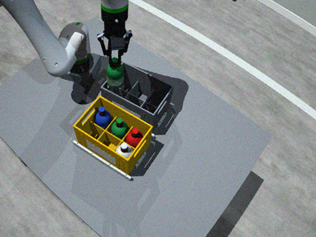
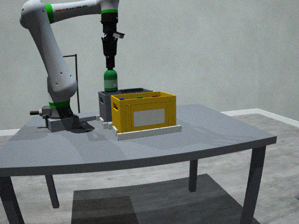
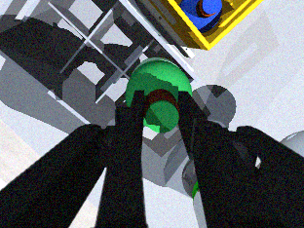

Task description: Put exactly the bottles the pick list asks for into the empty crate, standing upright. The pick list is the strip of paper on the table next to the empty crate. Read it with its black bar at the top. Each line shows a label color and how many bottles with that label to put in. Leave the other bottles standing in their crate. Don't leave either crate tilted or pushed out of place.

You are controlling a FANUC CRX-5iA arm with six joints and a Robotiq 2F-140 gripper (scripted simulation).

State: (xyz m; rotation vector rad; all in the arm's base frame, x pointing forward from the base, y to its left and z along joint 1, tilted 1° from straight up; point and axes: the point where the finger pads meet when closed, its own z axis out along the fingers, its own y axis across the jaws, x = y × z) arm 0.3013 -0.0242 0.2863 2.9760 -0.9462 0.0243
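The grey crate lies 260 mm below my hand, 80 mm ahead of it and 60 mm to the left of it. Also, from my hand: green bottle (260 mm below, 140 mm ahead, 110 mm to the right); yellow crate (260 mm below, 160 mm to the right, 140 mm ahead); blue bottle (260 mm below, 130 mm to the right, 40 mm ahead).
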